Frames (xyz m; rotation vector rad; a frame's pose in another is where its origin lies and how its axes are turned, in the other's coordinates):
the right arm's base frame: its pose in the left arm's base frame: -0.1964 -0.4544 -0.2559 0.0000 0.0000 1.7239
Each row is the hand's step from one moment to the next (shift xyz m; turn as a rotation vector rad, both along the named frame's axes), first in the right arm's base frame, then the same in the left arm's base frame.
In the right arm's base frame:
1: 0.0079 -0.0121 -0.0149 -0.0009 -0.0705 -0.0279
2: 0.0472 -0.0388 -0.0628 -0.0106 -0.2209 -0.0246
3: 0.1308 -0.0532 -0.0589 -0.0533 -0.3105 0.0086
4: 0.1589 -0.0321 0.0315 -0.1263 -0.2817 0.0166
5: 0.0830 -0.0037 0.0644 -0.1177 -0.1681 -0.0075
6: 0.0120 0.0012 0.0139 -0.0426 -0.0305 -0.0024
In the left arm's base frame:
1: 0.0108 0.0097 -0.0149 0.0698 0.0099 -0.0279
2: 0.0311 0.0526 -0.0628 0.2199 0.0232 -0.0246
3: 0.0326 0.1374 -0.0589 0.3150 -0.0053 0.0086
4: 0.0075 0.1619 0.0315 0.2977 -0.0819 0.0166
5: -0.0090 0.0826 0.0644 0.1841 -0.0907 -0.0075
6: -0.0030 0.0117 0.0139 0.0366 -0.0375 -0.0024

